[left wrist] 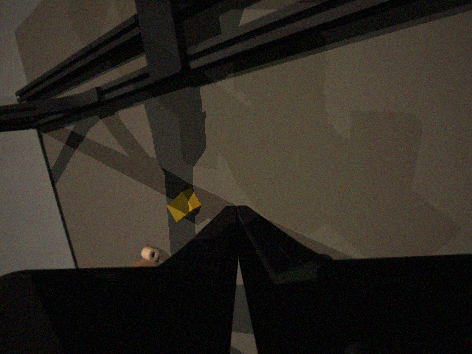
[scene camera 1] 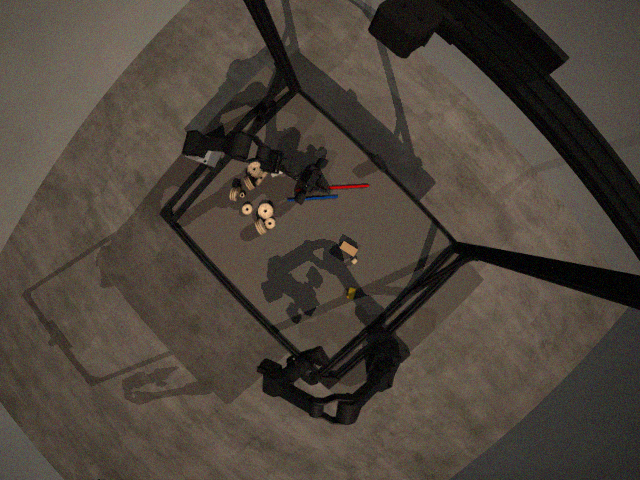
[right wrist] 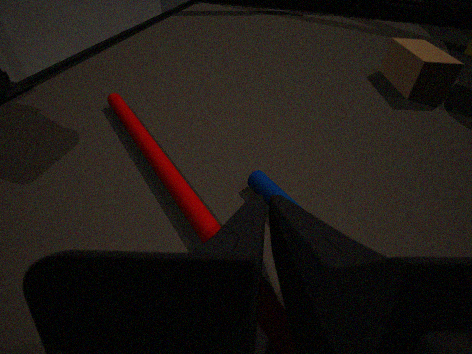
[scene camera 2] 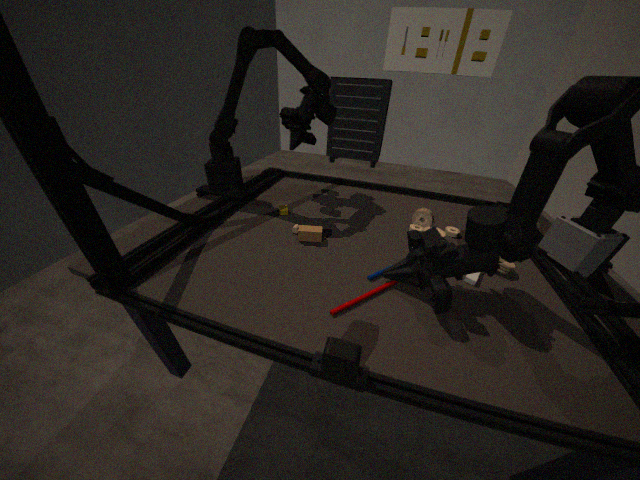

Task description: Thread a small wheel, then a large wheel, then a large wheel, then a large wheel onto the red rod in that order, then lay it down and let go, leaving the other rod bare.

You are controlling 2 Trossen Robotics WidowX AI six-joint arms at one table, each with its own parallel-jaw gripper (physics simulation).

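Where they show: left gripper, fingertip midpoint: (left wrist: 236,216) (scene camera 2: 291,149); right gripper, fingertip midpoint: (scene camera 1: 330,193) (right wrist: 265,205) (scene camera 2: 383,274); left arm's base, origin of the base link: (scene camera 1: 384,367) (scene camera 2: 222,160); right arm's base, origin of the base link: (scene camera 1: 200,147) (scene camera 2: 592,226).
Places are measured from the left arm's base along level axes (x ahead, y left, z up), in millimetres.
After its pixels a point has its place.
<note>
The red rod (scene camera 1: 349,186) {x 355, y -564, z -100 mm} (scene camera 2: 362,298) {x 353, y -569, z -100 mm} (right wrist: 167,172) {x 378, y -555, z -99 mm} and the blue rod (scene camera 1: 325,196) {x 424, y -499, z -99 mm} (scene camera 2: 379,273) {x 409, y -506, z -100 mm} (right wrist: 259,181) {x 390, y -514, z -99 mm} lie on the table, partly hidden by my right gripper (scene camera 2: 385,274) {x 411, y -517, z -92 mm} (right wrist: 265,205) {x 411, y -517, z -92 mm}. That gripper is low over them, its tips together near the blue rod's end, with no rod seen between them. No wheel shows on the visible parts of the rods. Large wheels (scene camera 1: 261,207) (scene camera 2: 415,217) and small wheels (scene camera 1: 244,208) {x 699, y -353, z -96 mm} (scene camera 2: 446,229) {x 670, y -349, z -95 mm} lie left of the rods in scene camera 1, several standing on edge. My left gripper (scene camera 2: 303,144) (left wrist: 236,216) {x 240, y -6, z 38 mm} is shut and empty, high up.
A wooden block (scene camera 1: 348,248) {x 279, y -352, z -77 mm} (scene camera 2: 310,234) {x 276, y -366, z -86 mm} (right wrist: 434,53) {x 287, y -349, z -78 mm} lies on the table, with a small pale piece (scene camera 1: 354,260) {x 243, y -318, z -89 mm} (left wrist: 148,253) {x 242, y -307, z -91 mm} near it. A yellow block (scene camera 1: 351,293) {x 208, y -199, z -93 mm} (scene camera 2: 283,210) {x 209, y -216, z -93 mm} (left wrist: 181,206) {x 209, y -194, z -93 mm} lies farther off. A white piece (scene camera 2: 471,277) {x 605, y -542, z -96 mm} lies near the right arm. A dark frame edges the table.
</note>
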